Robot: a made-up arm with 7 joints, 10 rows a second.
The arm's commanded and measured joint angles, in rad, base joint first. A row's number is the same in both.
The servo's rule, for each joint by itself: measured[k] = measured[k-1] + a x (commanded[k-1-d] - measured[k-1]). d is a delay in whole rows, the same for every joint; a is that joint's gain. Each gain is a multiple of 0.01, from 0.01 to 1. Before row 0 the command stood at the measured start. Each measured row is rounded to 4 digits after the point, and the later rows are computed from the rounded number. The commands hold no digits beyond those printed.
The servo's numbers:
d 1
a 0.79 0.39 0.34 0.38 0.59 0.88 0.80
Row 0, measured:
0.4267 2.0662 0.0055 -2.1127 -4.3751 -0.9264 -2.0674
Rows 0 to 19, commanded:
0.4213 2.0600 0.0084 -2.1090 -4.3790 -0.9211 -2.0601
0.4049 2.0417 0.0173 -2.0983 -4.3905 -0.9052 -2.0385
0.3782 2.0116 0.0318 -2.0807 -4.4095 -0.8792 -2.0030
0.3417 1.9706 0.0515 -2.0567 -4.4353 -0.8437 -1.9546
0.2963 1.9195 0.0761 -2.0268 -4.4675 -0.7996 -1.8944
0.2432 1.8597 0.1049 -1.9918 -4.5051 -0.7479 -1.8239
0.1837 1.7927 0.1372 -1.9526 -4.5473 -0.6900 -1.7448
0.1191 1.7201 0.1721 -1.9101 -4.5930 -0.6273 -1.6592
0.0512 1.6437 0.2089 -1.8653 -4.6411 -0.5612 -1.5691
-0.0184 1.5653 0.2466 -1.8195 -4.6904 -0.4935 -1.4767
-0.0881 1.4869 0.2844 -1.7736 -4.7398 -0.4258 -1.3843
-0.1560 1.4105 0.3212 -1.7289 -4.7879 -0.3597 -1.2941
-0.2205 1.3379 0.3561 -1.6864 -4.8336 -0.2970 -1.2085
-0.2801 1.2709 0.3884 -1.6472 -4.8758 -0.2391 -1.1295
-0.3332 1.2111 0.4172 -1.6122 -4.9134 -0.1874 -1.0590
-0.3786 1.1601 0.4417 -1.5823 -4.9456 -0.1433 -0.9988
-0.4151 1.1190 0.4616 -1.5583 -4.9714 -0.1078 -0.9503
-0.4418 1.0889 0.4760 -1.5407 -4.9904 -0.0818 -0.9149
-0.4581 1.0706 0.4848 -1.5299 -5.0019 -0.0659 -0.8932
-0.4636 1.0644 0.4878 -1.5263 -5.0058 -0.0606 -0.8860
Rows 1 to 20, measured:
0.4267 2.0662 0.0055 -2.1127 -4.3751 -0.9264 -2.0674
0.4224 2.0638 0.0065 -2.1113 -4.3774 -0.9217 -2.0616
0.4086 2.0552 0.0102 -2.1064 -4.3851 -0.9072 -2.0431
0.3846 2.0382 0.0175 -2.0966 -4.3995 -0.8826 -2.0110
0.3507 2.0118 0.0291 -2.0814 -4.4206 -0.8484 -1.9659
0.3077 1.9758 0.0451 -2.0607 -4.4483 -0.8055 -1.9087
0.2567 1.9305 0.0654 -2.0345 -4.4818 -0.7548 -1.8409
0.1990 1.8768 0.0898 -2.0034 -4.5204 -0.6978 -1.7640
0.1359 1.8157 0.1178 -1.9679 -4.5632 -0.6358 -1.6802
0.0690 1.7486 0.1488 -1.9289 -4.6092 -0.5702 -1.5913
0.0000 1.6771 0.1821 -1.8873 -4.6571 -0.5027 -1.4996
-0.0696 1.6029 0.2169 -1.8441 -4.7059 -0.4350 -1.4074
-0.1379 1.5279 0.2524 -1.8003 -4.7543 -0.3687 -1.3168
-0.2032 1.4538 0.2877 -1.7570 -4.8011 -0.3056 -1.2302
-0.2640 1.3825 0.3219 -1.7153 -4.8452 -0.2471 -1.1496
-0.3187 1.3157 0.3543 -1.6761 -4.8854 -0.1946 -1.0771
-0.3660 1.2550 0.3840 -1.6405 -4.9209 -0.1495 -1.0145
-0.4048 1.2020 0.4104 -1.6093 -4.9507 -0.1128 -0.9631
-0.4340 1.1579 0.4327 -1.5832 -4.9741 -0.0855 -0.9245
-0.4530 1.1239 0.4504 -1.5629 -4.9905 -0.0683 -0.8995

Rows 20 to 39, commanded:
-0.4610 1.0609 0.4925 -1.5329 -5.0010 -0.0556 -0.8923
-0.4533 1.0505 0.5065 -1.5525 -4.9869 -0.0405 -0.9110
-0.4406 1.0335 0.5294 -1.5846 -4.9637 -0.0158 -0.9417
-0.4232 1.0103 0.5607 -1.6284 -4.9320 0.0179 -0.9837
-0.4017 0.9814 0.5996 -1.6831 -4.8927 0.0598 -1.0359
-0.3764 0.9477 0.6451 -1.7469 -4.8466 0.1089 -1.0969
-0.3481 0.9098 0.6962 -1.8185 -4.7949 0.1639 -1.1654
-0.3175 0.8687 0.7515 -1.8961 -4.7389 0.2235 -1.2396
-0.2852 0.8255 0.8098 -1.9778 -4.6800 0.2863 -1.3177
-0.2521 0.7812 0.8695 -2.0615 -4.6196 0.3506 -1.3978
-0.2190 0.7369 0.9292 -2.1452 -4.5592 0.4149 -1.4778
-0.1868 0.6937 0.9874 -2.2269 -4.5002 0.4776 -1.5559
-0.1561 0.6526 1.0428 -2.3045 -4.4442 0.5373 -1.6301
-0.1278 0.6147 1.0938 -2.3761 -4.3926 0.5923 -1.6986
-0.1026 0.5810 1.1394 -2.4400 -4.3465 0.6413 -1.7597
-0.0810 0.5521 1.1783 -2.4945 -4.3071 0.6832 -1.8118
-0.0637 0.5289 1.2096 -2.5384 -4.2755 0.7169 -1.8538
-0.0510 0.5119 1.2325 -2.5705 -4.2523 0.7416 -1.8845
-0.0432 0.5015 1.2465 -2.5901 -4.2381 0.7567 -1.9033
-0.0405 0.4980 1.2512 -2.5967 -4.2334 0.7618 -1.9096
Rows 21 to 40, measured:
-0.4614 1.1007 0.4631 -1.5490 -4.9995 -0.0615 -0.8887
-0.4611 1.0852 0.4731 -1.5429 -5.0004 -0.0563 -0.8916
-0.4549 1.0717 0.4845 -1.5465 -4.9924 -0.0424 -0.9071
-0.4436 1.0568 0.4998 -1.5610 -4.9755 -0.0190 -0.9348
-0.4275 1.0387 0.5205 -1.5866 -4.9498 0.0135 -0.9739
-0.4071 1.0164 0.5474 -1.6233 -4.9161 0.0542 -1.0235
-0.3828 0.9896 0.5806 -1.6703 -4.8751 0.1023 -1.0822
-0.3554 0.9585 0.6199 -1.7266 -4.8278 0.1565 -1.1488
-0.3255 0.9235 0.6646 -1.7910 -4.7753 0.2155 -1.2214
-0.2937 0.8853 0.7140 -1.8620 -4.7191 0.2778 -1.2984
-0.2608 0.8447 0.7669 -1.9378 -4.6604 0.3419 -1.3779
-0.2278 0.8027 0.8221 -2.0166 -4.6007 0.4061 -1.4578
-0.1954 0.7602 0.8783 -2.0965 -4.5414 0.4690 -1.5363
-0.1644 0.7182 0.9342 -2.1755 -4.4841 0.5291 -1.6113
-0.1355 0.6778 0.9885 -2.2517 -4.4301 0.5847 -1.6811
-0.1095 0.6400 1.0398 -2.3233 -4.3808 0.6345 -1.7440
-0.0870 0.6057 1.0869 -2.3884 -4.3373 0.6774 -1.7982
-0.0686 0.5757 1.1286 -2.4454 -4.3008 0.7122 -1.8427
-0.0547 0.5508 1.1639 -2.4929 -4.2722 0.7381 -1.8761
-0.0456 0.5316 1.1920 -2.5298 -4.2521 0.7545 -1.8979

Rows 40 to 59, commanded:
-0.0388 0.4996 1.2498 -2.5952 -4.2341 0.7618 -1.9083
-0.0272 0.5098 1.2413 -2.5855 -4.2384 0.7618 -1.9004
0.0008 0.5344 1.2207 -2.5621 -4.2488 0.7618 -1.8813
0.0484 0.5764 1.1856 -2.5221 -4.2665 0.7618 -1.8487
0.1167 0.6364 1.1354 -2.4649 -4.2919 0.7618 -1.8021
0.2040 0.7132 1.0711 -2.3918 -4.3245 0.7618 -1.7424
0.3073 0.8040 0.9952 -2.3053 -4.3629 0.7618 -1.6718
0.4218 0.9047 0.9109 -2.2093 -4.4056 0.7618 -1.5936
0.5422 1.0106 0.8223 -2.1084 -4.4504 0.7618 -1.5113
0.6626 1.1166 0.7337 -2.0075 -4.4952 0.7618 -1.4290
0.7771 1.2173 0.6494 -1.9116 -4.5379 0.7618 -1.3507
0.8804 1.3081 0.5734 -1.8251 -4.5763 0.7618 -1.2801
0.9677 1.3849 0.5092 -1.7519 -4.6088 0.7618 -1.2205
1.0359 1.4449 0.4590 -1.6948 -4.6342 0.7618 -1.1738
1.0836 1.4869 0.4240 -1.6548 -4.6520 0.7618 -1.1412
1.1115 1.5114 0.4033 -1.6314 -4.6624 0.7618 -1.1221
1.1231 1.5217 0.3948 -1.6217 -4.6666 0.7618 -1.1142
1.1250 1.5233 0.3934 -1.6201 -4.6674 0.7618 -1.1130
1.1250 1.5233 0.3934 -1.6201 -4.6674 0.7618 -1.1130
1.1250 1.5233 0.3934 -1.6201 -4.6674 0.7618 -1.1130
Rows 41 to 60, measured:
-0.0416 0.5185 1.2121 -2.5552 -4.2411 0.7609 -1.9073
-0.0394 0.5111 1.2249 -2.5704 -4.2370 0.7617 -1.9081
-0.0298 0.5106 1.2305 -2.5761 -4.2378 0.7618 -1.9019
-0.0056 0.5199 1.2272 -2.5708 -4.2443 0.7618 -1.8854
0.0371 0.5419 1.2131 -2.5523 -4.2574 0.7618 -1.8560
0.1000 0.5788 1.1867 -2.5191 -4.2778 0.7618 -1.8129
0.1822 0.6312 1.1474 -2.4707 -4.3054 0.7618 -1.7565
0.2810 0.6986 1.0957 -2.4078 -4.3393 0.7618 -1.6887
0.3922 0.7790 1.0329 -2.3324 -4.3784 0.7618 -1.6126
0.5107 0.8693 0.9613 -2.2473 -4.4209 0.7618 -1.5316
0.6307 0.9657 0.8839 -2.1562 -4.4647 0.7618 -1.4495
0.7464 1.0638 0.8042 -2.0633 -4.5079 0.7618 -1.3705
0.8523 1.1591 0.7257 -1.9728 -4.5483 0.7618 -1.2982
0.9435 1.2472 0.6521 -1.8889 -4.5840 0.7618 -1.2360
1.0165 1.3243 0.5864 -1.8151 -4.6136 0.7618 -1.1862
1.0695 1.3877 0.5312 -1.7542 -4.6363 0.7618 -1.1502
1.1027 1.4359 0.4877 -1.7075 -4.6517 0.7618 -1.1277
1.1188 1.4694 0.4561 -1.6749 -4.6605 0.7618 -1.1169
1.1237 1.4904 0.4348 -1.6541 -4.6646 0.7618 -1.1138
1.1247 1.5032 0.4207 -1.6412 -4.6663 0.7618 -1.1132

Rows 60 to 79, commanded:
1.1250 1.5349 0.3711 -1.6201 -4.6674 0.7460 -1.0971
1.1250 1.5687 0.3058 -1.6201 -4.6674 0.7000 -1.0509
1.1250 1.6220 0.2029 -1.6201 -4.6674 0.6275 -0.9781
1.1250 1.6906 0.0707 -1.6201 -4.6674 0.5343 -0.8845
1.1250 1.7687 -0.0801 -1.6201 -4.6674 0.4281 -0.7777
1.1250 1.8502 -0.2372 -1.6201 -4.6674 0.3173 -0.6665
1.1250 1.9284 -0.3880 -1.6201 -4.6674 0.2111 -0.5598
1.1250 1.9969 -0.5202 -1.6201 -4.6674 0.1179 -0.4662
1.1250 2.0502 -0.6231 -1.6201 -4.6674 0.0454 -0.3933
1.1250 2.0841 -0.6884 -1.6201 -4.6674 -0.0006 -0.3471
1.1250 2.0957 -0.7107 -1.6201 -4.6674 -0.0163 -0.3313
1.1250 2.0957 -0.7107 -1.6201 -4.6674 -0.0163 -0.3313
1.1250 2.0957 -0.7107 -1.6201 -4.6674 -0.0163 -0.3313
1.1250 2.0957 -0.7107 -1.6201 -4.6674 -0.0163 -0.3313
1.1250 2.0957 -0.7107 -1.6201 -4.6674 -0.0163 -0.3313
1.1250 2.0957 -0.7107 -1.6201 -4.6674 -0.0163 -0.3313
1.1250 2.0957 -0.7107 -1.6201 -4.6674 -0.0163 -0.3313
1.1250 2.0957 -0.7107 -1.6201 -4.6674 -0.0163 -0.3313
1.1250 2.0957 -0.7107 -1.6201 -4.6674 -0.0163 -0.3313
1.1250 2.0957 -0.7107 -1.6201 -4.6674 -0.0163 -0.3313
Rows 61 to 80, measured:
1.1249 1.5110 0.4114 -1.6332 -4.6669 0.7618 -1.1130
1.1250 1.5203 0.3977 -1.6282 -4.6672 0.7479 -1.1003
1.1250 1.5392 0.3665 -1.6251 -4.6673 0.7057 -1.0608
1.1250 1.5715 0.3109 -1.6232 -4.6674 0.6369 -0.9946
1.1250 1.6179 0.2292 -1.6220 -4.6674 0.5466 -0.9065
1.1250 1.6767 0.1240 -1.6213 -4.6674 0.4423 -0.8035
1.1250 1.7444 0.0012 -1.6208 -4.6674 0.3323 -0.6939
1.1250 1.8162 -0.1311 -1.6205 -4.6674 0.2256 -0.5866
1.1250 1.8867 -0.2634 -1.6203 -4.6674 0.1308 -0.4903
1.1250 1.9505 -0.3857 -1.6202 -4.6674 0.0556 -0.4127
1.1250 2.0026 -0.4886 -1.6202 -4.6674 0.0061 -0.3602
1.1250 2.0389 -0.5641 -1.6202 -4.6674 -0.0136 -0.3371
1.1250 2.0611 -0.6139 -1.6202 -4.6674 -0.0160 -0.3325
1.1250 2.0746 -0.6468 -1.6202 -4.6674 -0.0163 -0.3315
1.1250 2.0828 -0.6685 -1.6202 -4.6674 -0.0163 -0.3313
1.1250 2.0878 -0.6828 -1.6202 -4.6674 -0.0163 -0.3313
1.1250 2.0909 -0.6923 -1.6202 -4.6674 -0.0163 -0.3313
1.1250 2.0928 -0.6986 -1.6202 -4.6674 -0.0163 -0.3313
1.1250 2.0939 -0.7027 -1.6202 -4.6674 -0.0163 -0.3313
1.1250 2.0946 -0.7054 -1.6202 -4.6674 -0.0163 -0.3313

